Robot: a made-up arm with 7 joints.
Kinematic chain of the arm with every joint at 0, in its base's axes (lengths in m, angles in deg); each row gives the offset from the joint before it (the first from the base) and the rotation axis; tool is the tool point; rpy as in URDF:
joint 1: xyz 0 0 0 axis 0.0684 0.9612 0.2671
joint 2: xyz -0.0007 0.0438 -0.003 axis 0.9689 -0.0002 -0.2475
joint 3: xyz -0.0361 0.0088 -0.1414 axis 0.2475 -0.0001 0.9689
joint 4: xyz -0.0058 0 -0.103 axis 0.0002 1 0
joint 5: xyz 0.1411 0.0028 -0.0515 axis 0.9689 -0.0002 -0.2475
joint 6: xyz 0.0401 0 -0.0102 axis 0.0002 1 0
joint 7: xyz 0.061 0 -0.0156 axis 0.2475 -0.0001 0.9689
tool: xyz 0 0 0 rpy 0 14.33 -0.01
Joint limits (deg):
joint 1: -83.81..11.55
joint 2: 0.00..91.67
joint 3: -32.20..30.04
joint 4: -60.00..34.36
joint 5: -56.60..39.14
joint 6: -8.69..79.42
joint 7: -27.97..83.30
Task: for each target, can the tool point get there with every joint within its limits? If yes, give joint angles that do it. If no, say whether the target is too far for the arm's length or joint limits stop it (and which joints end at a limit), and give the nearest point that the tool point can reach.
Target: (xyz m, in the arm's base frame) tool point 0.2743 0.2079 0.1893
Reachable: yes | joints -64.22 79.03 7.38 -10.49 -46.76 45.45 9.93
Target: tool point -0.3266 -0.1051 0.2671
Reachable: no: joint limits stop it (at a limit: joint 1, joint 2, joint 3, joint 4, joint 5) | nearest point -0.0215 0.0738 0.1880 | short by 0.362 m
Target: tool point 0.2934 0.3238 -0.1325
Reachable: yes | joints -25.15 49.48 19.53 10.07 -18.82 51.84 34.96
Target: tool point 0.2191 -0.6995 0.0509
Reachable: no: too far | nearest point 0.2849 -0.2274 0.0461 | short by 0.477 m
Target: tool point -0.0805 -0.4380 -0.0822
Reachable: no: joint limits stop it (at a limit: joint 1, joint 2, joint 3, joint 5) | nearest point 0.1298 -0.1542 0.0606 | short by 0.381 m
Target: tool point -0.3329 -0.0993 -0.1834
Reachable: no: joint limits stop it (at a limit: joint 1, joint 2, joint 3, joint 4, joint 5, joint 6) | nearest point -0.0719 -0.0696 -0.4138 | short by 0.349 m
